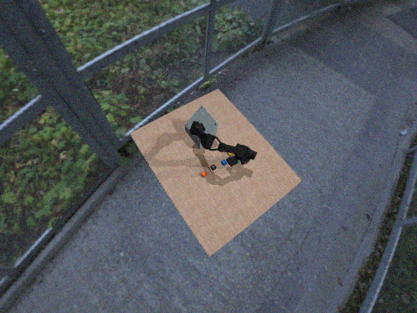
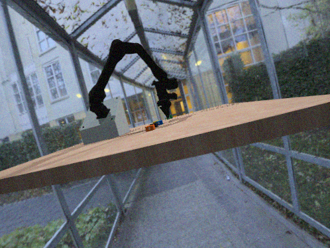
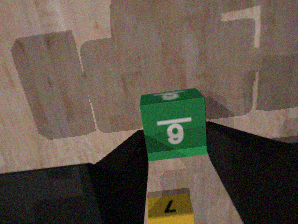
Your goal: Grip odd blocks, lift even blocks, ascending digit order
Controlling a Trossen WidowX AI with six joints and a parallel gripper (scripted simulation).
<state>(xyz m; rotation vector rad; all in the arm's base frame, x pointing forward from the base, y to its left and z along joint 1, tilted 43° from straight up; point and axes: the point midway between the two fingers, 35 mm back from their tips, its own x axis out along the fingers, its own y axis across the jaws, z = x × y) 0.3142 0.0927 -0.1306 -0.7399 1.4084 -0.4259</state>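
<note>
My gripper tip is 8 cm past the yellow block, 1 cm to the left of it and 1 cm above it. The rest, counted from my gripper tip: blue block 9 cm to the right, 3 cm behind, 1 cm below; green block 1 cm ahead; black block 18 cm to the right, 3 cm behind, 1 cm below.
</note>
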